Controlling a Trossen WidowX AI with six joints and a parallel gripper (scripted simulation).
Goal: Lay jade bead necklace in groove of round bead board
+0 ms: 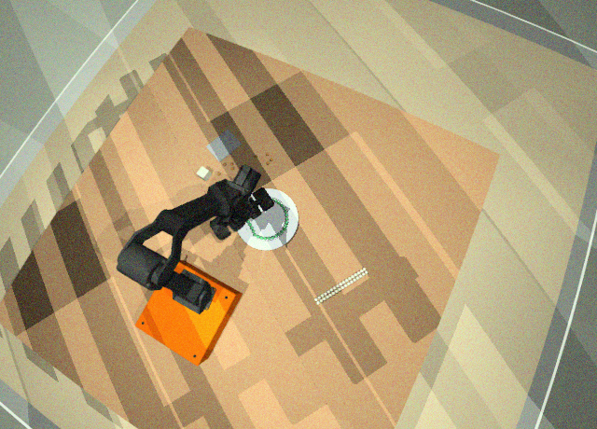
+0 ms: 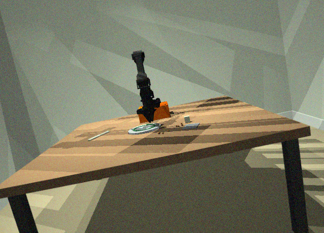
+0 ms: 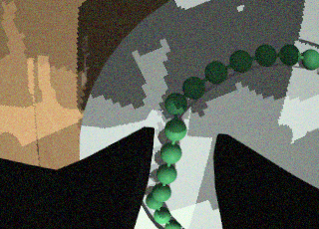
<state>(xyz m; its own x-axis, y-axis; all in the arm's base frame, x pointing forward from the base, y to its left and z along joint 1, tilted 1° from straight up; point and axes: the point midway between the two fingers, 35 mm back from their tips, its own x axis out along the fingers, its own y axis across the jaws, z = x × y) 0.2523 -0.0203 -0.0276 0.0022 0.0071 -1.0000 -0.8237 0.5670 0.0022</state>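
My gripper tip is 5 cm to the left of the round bead board, 3 cm short of it and 2 cm above it. Also, from my gripper tip: grey flat plate: 22 cm ahead, 19 cm to the left, 3 cm below; then small white cube: 20 cm to the left, 9 cm ahead, 1 cm below.
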